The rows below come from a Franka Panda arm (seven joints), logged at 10 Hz.
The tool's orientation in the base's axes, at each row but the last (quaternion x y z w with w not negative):
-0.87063 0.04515 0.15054 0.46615
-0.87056 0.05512 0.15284 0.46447
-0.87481 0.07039 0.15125 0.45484
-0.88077 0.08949 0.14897 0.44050
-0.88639 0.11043 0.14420 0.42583
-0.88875 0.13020 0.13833 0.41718
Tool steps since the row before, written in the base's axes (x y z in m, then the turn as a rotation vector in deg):
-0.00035 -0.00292 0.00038 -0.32 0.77 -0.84
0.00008 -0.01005 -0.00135 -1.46 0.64 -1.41
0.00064 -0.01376 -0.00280 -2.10 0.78 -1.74
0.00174 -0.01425 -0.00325 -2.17 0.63 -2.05
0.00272 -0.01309 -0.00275 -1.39 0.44 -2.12
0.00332 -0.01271 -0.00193 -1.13 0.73 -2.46
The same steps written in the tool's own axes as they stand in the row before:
-0.00063 0.00141 -0.00253 0.00 0.31 1.14
0.00004 0.00670 -0.00761 -0.91 1.10 1.58
0.00133 0.00993 -0.00986 -1.40 1.45 2.00
0.00312 0.01042 -0.00991 -1.36 1.79 2.07
0.00446 0.00915 -0.00910 -0.59 1.71 1.83
0.00524 0.00807 -0.00915 -0.26 1.68 2.23

